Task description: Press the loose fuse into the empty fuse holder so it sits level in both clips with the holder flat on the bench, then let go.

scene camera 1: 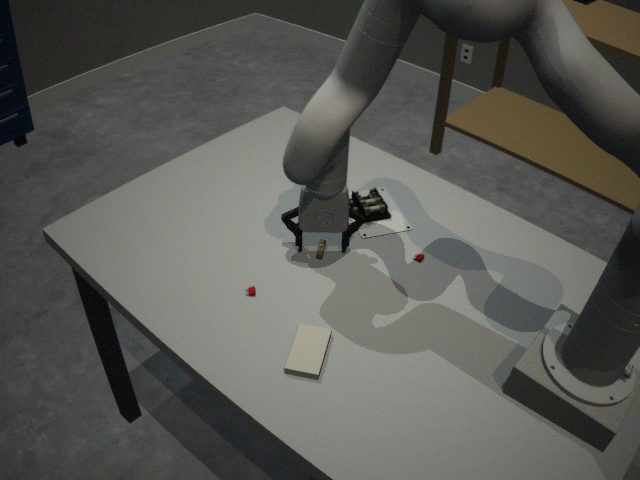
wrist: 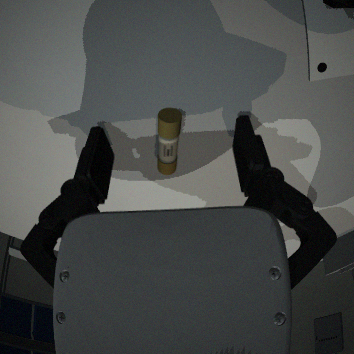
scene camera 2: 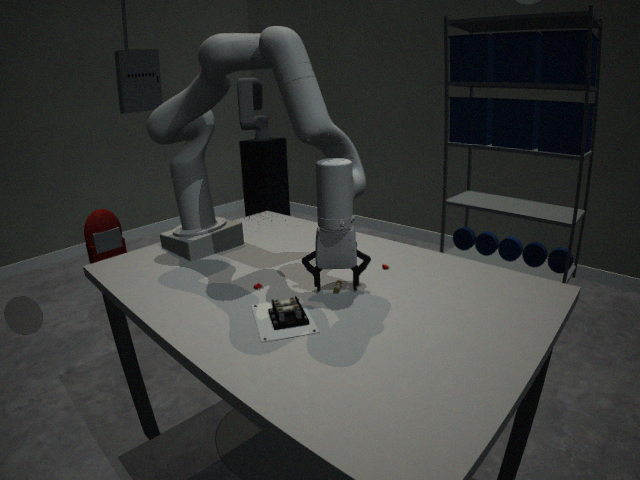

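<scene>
The loose fuse [scene camera 1: 321, 249] [scene camera 2: 337, 286] [wrist: 169, 142], a small cylinder with brass-coloured caps and a pale printed middle, lies on the table. My gripper [scene camera 1: 322, 249] [scene camera 2: 336, 289] [wrist: 169, 134] is open, pointing down over the fuse, with one finger on each side and a gap to each; nothing is held. The black fuse holder [scene camera 1: 376, 206] [scene camera 2: 289, 315] stands on a white plate [scene camera 1: 398, 227] [scene camera 2: 263, 330] [wrist: 332, 65] and bears fuses in some of its clips; its empty clips cannot be made out. In the wrist view a black corner of it shows at the top right.
One red piece [scene camera 1: 419, 257] [scene camera 2: 257, 285] lies near the plate. Another red piece [scene camera 1: 251, 291] [scene camera 2: 385, 266] lies on the gripper's other side. A cream block [scene camera 1: 308, 350] lies nearer scene camera 1. The arm's base block [scene camera 1: 563, 397] [scene camera 2: 206, 244] stands at a table edge.
</scene>
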